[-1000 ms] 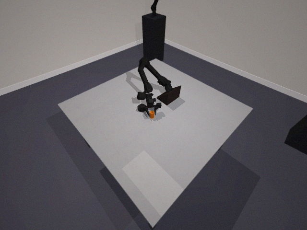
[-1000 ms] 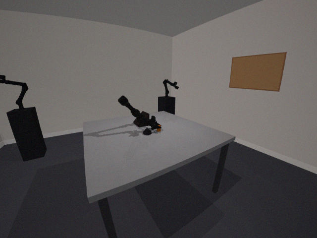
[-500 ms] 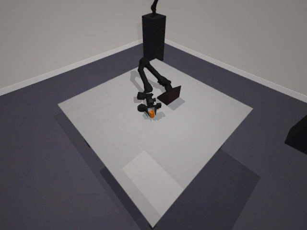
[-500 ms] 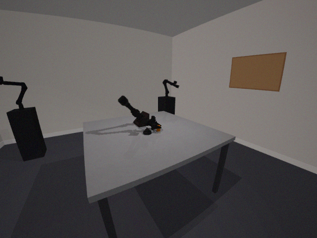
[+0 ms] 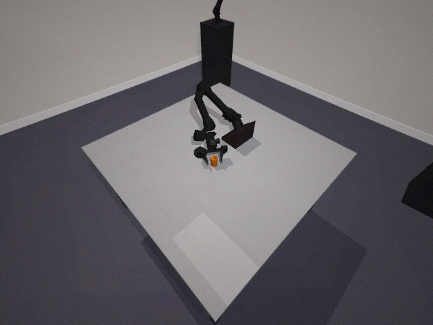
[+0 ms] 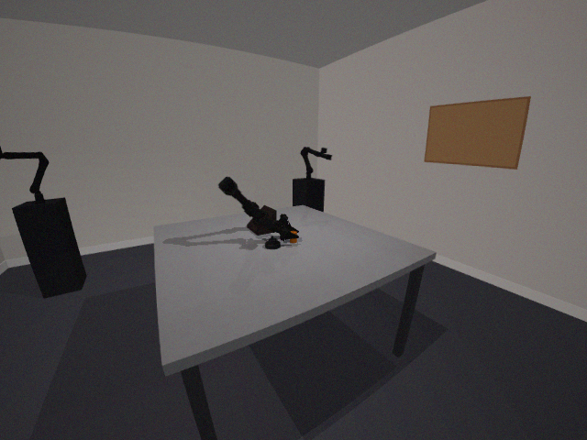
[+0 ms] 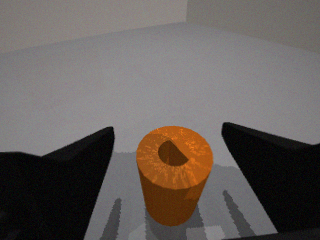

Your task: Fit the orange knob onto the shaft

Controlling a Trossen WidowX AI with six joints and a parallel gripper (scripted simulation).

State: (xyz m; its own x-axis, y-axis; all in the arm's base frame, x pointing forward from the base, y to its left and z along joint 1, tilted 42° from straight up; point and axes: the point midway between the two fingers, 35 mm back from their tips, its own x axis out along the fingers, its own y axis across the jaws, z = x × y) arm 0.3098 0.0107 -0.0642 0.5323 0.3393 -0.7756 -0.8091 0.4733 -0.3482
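The orange knob lies 20 mm to the right of my gripper tip, 20 mm below it and 20 mm behind it. The rest, counted from my gripper tip: dark round pedestal (160 mm to the right, 30 mm behind, 20 mm below).
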